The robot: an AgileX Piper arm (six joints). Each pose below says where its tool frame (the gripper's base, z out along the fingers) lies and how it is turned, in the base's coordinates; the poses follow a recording.
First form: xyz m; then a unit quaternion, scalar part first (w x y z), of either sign.
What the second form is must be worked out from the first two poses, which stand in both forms.
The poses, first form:
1: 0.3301 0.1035 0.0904 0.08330 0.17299 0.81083 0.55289
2: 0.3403 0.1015 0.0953 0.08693 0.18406 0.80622 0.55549
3: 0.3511 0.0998 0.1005 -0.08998 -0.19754 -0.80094 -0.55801
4: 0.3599 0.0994 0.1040 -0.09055 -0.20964 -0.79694 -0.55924
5: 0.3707 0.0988 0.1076 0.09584 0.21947 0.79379 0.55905
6: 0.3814 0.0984 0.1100 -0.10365 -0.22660 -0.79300 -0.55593
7: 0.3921 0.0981 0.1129 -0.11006 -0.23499 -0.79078 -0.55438
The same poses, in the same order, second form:
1: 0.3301 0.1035 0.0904 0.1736 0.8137 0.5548 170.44
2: 0.3403 0.1015 0.0953 0.1848 0.8093 0.5576 170.03
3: 0.3511 0.0998 0.1005 0.1983 0.8042 0.5603 169.68
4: 0.3599 0.0994 0.1040 0.2105 0.8002 0.5615 169.61
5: 0.3707 0.0988 0.1076 0.2205 0.7975 0.5616 169.00
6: 0.3814 0.0984 0.1100 0.2278 0.7973 0.5589 168.10
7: 0.3921 0.0981 0.1129 0.2364 0.7956 0.5578 167.36
